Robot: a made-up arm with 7 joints. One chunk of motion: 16 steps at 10 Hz.
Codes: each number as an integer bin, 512 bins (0 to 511) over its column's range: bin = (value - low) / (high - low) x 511, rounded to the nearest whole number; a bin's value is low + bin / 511 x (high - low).
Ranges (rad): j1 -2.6..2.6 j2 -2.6..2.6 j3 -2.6..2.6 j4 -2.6..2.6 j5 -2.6..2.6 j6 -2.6..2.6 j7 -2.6..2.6
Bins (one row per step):
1: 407 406 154 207 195 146 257
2: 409 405 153 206 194 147 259
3: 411 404 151 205 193 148 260
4: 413 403 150 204 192 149 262
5: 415 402 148 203 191 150 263
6: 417 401 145 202 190 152 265
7: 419 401 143 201 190 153 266
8: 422 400 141 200 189 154 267
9: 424 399 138 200 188 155 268
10: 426 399 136 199 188 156 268
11: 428 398 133 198 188 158 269
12: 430 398 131 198 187 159 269
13: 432 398 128 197 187 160 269
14: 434 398 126 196 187 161 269
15: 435 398 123 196 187 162 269
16: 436 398 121 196 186 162 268
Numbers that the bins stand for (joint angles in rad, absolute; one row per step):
1: 1.5417 1.5315 -1.0329 -0.4935 -0.6157 -1.1143 0.0153
2: 1.5620 1.5213 -1.0431 -0.5037 -0.6258 -1.1041 0.0356
3: 1.5824 1.5112 -1.0634 -0.5139 -0.6360 -1.0939 0.0458
4: 1.6027 1.5010 -1.0736 -0.5241 -0.6462 -1.0838 0.0661
5: 1.6231 1.4908 -1.0939 -0.5342 -0.6564 -1.0736 0.0763
6: 1.6434 1.4806 -1.1245 -0.5444 -0.6665 -1.0532 0.0967
7: 1.6638 1.4806 -1.1448 -0.5546 -0.6665 -1.0431 0.1068
8: 1.6943 1.4705 -1.1652 -0.5648 -0.6767 -1.0329 0.1170
9: 1.7147 1.4603 -1.1957 -0.5648 -0.6869 -1.0227 0.1272
10: 1.7350 1.4603 -1.2160 -0.5750 -0.6869 -1.0125 0.1272
11: 1.7554 1.4501 -1.2466 -0.5851 -0.6869 -0.9922 0.1374
12: 1.7757 1.4501 -1.2669 -0.5851 -0.6971 -0.9820 0.1374
13: 1.7961 1.4501 -1.2975 -0.5953 -0.6971 -0.9718 0.1374
14: 1.8164 1.4501 -1.3178 -0.6055 -0.6971 -0.9616 0.1374
15: 1.8266 1.4501 -1.3483 -0.6055 -0.6971 -0.9515 0.1374
16: 1.8368 1.4501 -1.3687 -0.6055 -0.7072 -0.9515 0.1272

